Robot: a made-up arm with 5 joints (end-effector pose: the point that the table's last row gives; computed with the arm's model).
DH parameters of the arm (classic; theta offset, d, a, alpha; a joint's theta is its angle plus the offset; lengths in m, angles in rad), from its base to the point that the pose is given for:
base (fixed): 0 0 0.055 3.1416
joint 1: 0 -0.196 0.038 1.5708
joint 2: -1.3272 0 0.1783 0
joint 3: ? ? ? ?
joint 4: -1.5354 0 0 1.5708
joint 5: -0.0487 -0.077 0 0
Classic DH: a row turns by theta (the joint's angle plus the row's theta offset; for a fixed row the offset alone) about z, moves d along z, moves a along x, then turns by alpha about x.
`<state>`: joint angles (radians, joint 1 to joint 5).
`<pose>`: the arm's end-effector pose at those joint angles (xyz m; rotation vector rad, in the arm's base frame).
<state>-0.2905 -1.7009 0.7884 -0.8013 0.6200</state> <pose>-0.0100 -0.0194 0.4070 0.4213 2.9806 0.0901</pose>
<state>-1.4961 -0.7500 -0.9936 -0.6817 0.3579</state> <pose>0.0449 -0.1354 0.5405 -1.3809 2.0471 0.8826</pose>
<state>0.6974 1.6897 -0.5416 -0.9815 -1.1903</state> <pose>0.3180 -0.2203 -0.0065 0.4305 -1.5508 -1.5674</pose>
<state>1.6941 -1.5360 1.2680 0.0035 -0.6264</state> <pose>0.0457 -0.0750 0.3073 -1.0663 -1.9086 -1.5495</pose>
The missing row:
joint 3: 1.2917 0 0.1411 0
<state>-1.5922 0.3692 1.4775 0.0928 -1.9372</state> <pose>0.0533 0.0792 0.1330 -0.3622 -0.0803 -0.3892</pose>
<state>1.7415 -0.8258 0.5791 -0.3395 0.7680</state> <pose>0.0313 -0.1376 0.4268 -2.0896 -0.7401 -0.5815</pose>
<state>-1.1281 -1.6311 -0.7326 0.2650 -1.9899</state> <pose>-0.0650 -0.2531 0.3904 -2.6496 -0.0333 -0.3149</pose>
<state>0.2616 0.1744 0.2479 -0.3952 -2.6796</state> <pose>0.3622 -0.0823 0.3036 1.9991 -0.7014 -2.1703</pose>
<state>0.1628 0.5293 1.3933 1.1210 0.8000</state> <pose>0.0964 -0.0068 0.1820 0.6579 1.3377 0.4770</pose>
